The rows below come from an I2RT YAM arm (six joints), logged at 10 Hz.
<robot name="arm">
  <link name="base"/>
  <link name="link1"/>
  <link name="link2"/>
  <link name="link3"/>
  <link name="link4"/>
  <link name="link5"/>
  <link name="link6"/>
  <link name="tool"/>
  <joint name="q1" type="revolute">
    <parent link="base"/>
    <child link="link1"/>
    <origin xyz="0 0 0.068" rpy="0 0 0"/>
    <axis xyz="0 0 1"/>
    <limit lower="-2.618" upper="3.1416"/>
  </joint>
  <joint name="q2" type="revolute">
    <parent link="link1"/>
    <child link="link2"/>
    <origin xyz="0.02 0.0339 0.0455" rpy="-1.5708 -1.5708 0"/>
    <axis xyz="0 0 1"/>
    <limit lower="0" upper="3.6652"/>
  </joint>
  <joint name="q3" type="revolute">
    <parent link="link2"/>
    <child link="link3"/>
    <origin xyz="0 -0.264 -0.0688" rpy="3.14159 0 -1.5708"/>
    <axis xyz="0 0 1"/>
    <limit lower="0" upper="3.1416"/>
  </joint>
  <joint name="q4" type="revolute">
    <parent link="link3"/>
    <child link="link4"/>
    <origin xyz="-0.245 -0.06 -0.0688" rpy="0 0 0"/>
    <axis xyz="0 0 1"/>
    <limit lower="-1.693" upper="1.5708"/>
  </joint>
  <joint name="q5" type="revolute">
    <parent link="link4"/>
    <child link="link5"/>
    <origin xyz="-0.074 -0.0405 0.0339" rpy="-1.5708 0 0"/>
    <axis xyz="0 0 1"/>
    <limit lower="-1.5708" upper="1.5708"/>
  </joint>
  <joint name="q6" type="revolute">
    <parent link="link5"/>
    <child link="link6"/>
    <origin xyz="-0.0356 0 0.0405" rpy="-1.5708 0 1.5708"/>
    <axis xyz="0 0 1"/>
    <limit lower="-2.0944" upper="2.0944"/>
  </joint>
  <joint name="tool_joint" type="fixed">
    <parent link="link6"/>
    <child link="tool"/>
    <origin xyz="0 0 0" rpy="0 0 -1.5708"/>
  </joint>
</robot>
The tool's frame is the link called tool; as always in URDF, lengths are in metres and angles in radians.
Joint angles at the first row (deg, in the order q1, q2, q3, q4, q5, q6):
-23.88, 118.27, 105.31, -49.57, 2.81, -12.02
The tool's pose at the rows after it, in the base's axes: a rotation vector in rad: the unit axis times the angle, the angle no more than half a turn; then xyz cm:
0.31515 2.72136 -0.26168 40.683 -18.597 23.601
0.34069 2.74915 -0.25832 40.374 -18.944 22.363
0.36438 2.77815 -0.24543 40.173 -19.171 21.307
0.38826 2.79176 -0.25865 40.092 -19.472 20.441
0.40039 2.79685 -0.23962 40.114 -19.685 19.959
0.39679 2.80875 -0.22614 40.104 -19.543 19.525
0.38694 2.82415 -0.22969 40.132 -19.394 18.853
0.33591 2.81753 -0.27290 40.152 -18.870 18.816
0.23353 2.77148 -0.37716 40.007 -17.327 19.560
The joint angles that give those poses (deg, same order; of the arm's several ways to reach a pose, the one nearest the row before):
-24.30, 119.40, 103.85, -49.85, 3.36, -11.82
-24.85, 119.94, 102.15, -49.32, 3.64, -11.45
-25.22, 120.72, 101.23, -49.49, 3.61, -10.95
-25.55, 121.42, 100.46, -48.84, 4.41, -10.50
-25.84, 122.05, 100.41, -48.69, 3.75, -10.20
-25.71, 122.32, 99.96, -48.69, 3.41, -10.20
-25.49, 122.78, 99.23, -48.24, 3.74, -10.49
-24.76, 121.89, 97.58, -46.39, 5.13, -12.04
-22.73, 118.42, 93.30, -41.69, 8.41, -14.83

